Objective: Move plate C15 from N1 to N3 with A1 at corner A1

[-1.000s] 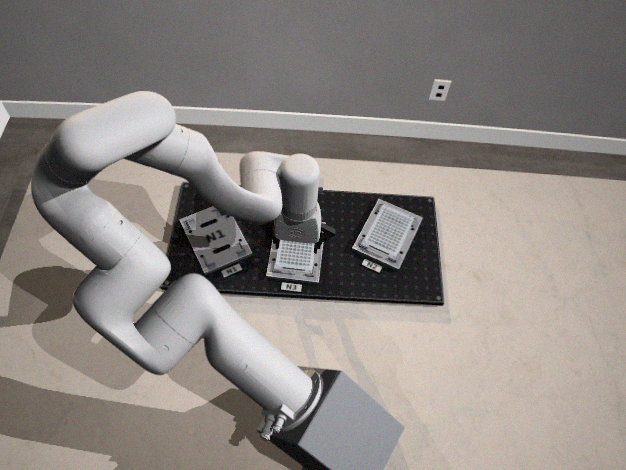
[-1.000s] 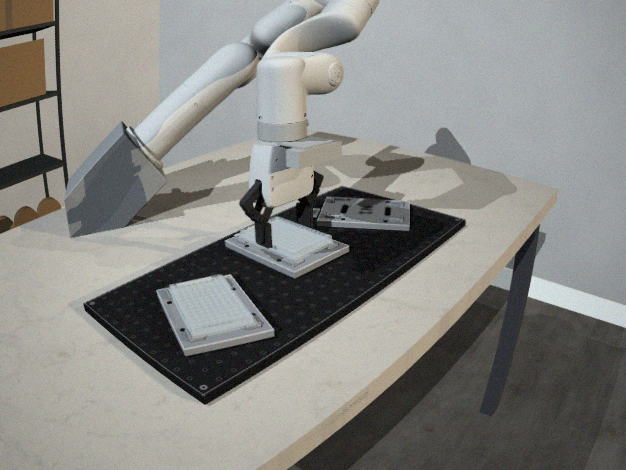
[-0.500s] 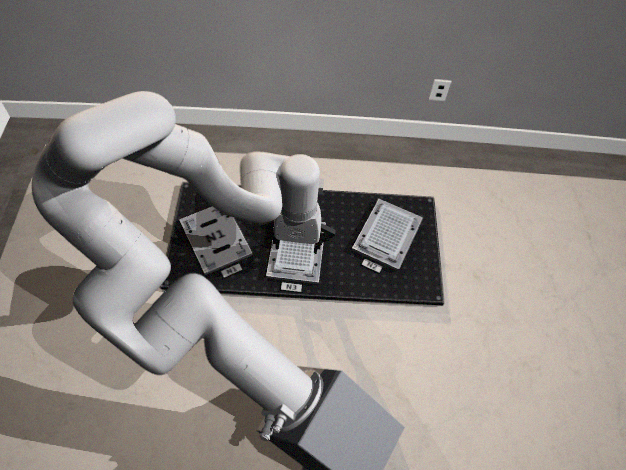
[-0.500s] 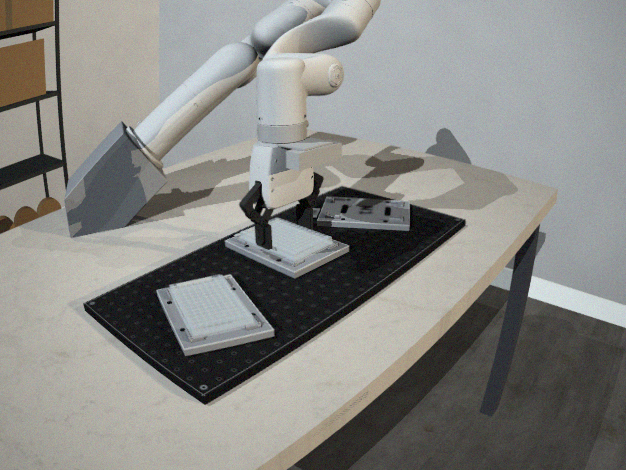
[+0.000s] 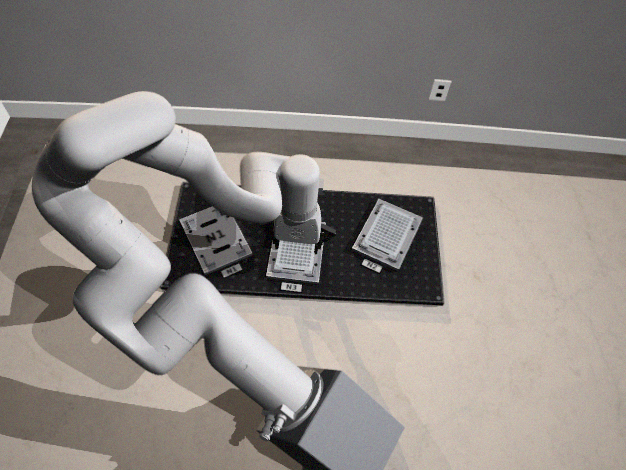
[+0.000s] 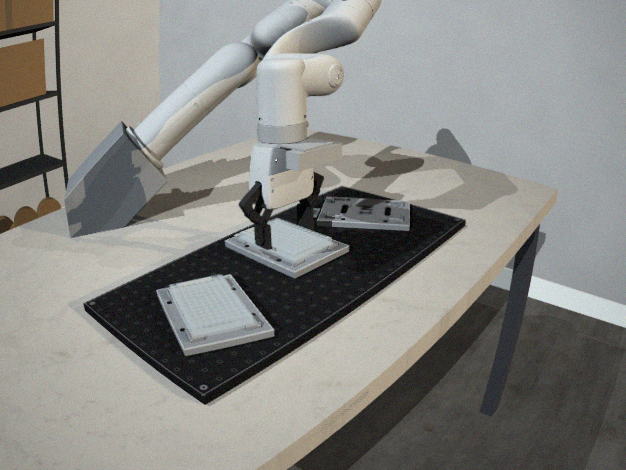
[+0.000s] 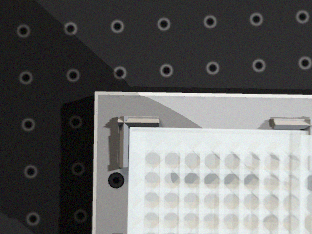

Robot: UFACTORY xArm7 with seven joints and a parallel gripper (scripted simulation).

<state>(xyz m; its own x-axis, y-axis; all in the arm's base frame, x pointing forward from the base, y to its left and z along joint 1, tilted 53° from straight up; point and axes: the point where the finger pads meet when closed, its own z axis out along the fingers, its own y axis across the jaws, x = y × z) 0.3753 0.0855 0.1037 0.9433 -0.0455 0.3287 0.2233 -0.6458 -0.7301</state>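
My hand is 20 mm above the nest. Round my hand: nest N1: 190 mm to the left, 40 mm behind, 20 mm below; then nest N2: 190 mm to the right, 120 mm ahead, 20 mm below.
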